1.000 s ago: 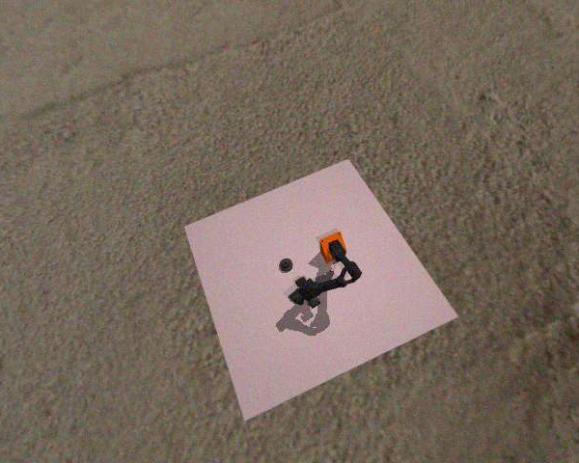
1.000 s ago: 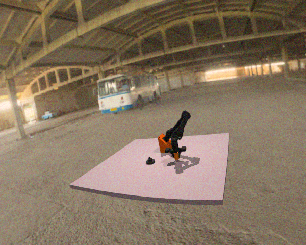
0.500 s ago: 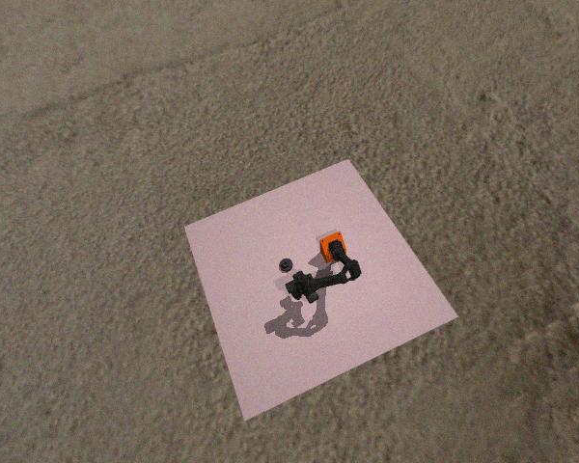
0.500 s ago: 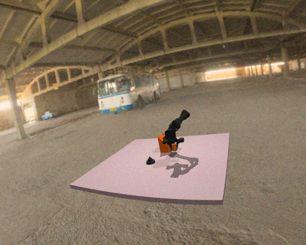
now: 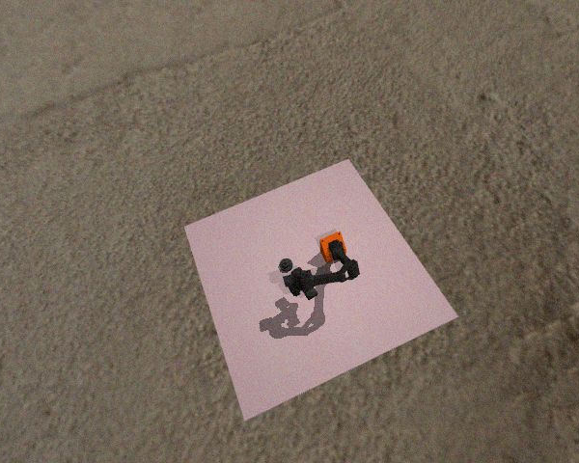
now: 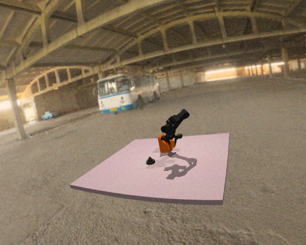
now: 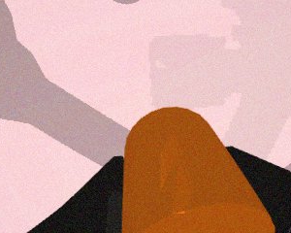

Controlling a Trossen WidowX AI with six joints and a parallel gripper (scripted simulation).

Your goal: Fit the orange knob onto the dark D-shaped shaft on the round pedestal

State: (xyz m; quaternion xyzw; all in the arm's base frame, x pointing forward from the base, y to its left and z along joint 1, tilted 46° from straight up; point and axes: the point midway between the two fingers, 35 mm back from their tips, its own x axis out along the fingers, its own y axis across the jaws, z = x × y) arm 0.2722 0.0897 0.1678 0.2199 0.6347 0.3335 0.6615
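Now: the round pedestal 4 cm ahead of my gripper tip, 23 cm to the right of it and 12 cm below it. The rest, counted from my gripper tip: orange knob: 2 cm above.
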